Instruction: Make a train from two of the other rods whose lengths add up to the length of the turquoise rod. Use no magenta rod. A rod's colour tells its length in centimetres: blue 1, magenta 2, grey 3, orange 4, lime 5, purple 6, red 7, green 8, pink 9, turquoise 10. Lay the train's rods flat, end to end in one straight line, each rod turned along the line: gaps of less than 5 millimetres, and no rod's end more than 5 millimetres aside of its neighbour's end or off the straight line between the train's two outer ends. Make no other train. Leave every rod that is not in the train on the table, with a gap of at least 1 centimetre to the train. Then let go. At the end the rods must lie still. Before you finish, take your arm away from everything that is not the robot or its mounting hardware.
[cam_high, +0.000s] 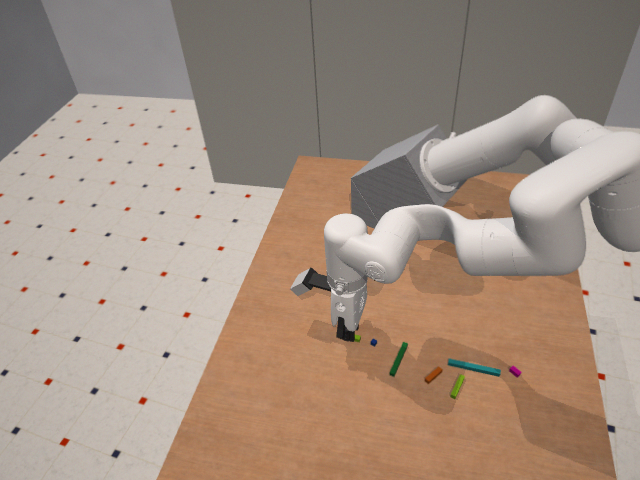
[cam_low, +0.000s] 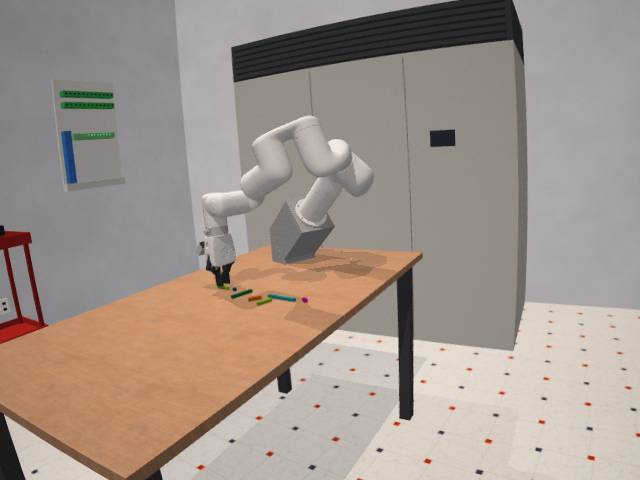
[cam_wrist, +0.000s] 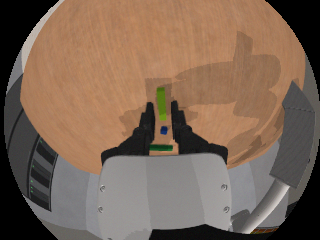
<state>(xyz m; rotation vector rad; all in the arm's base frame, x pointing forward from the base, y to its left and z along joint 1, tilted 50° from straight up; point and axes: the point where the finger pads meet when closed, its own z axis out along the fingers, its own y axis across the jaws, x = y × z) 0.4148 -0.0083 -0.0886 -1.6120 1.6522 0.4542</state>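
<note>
My gripper is now 5 cm to the right of the small blue rod and 3 cm above it. Also, from my hand: turquoise rod 26 cm to the left, 3 cm below, 2 cm behind; then green rod 11 cm to the left, 3 cm below, 1 cm ahead; then orange rod 19 cm to the left, 3 cm below, 3 cm ahead.
</note>
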